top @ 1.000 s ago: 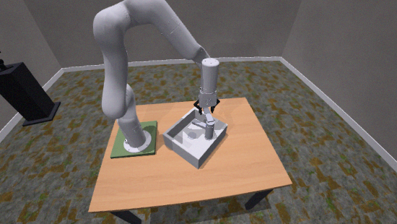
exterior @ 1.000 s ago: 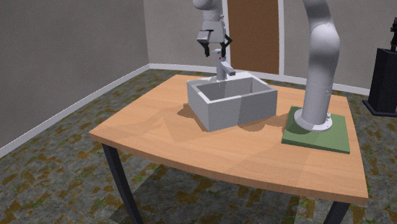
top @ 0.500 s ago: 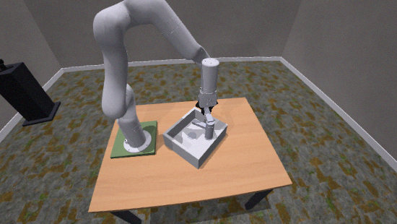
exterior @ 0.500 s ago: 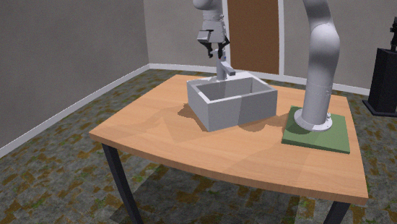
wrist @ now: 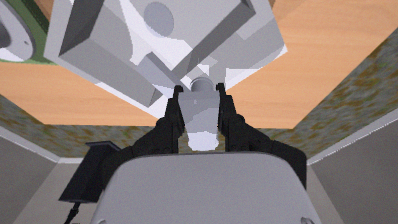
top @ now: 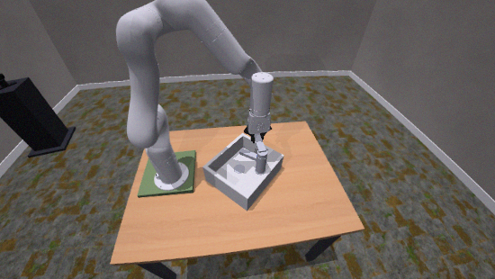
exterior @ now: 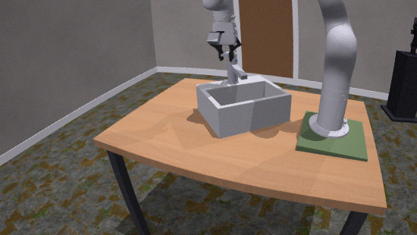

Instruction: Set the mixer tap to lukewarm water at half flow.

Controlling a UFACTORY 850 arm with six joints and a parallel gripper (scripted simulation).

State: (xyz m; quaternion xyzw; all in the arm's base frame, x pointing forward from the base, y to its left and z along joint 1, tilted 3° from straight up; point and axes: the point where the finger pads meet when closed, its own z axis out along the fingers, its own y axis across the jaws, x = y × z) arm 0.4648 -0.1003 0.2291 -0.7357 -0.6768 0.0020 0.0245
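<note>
Now: hand 3 cm to the left of the lever. From my hand the other things lie so: grey sink basin (23 cm below, 7 cm behind, 1 cm to the left); then grey mixer tap (6 cm to the right, 4 cm below, 1 cm behind).
</note>
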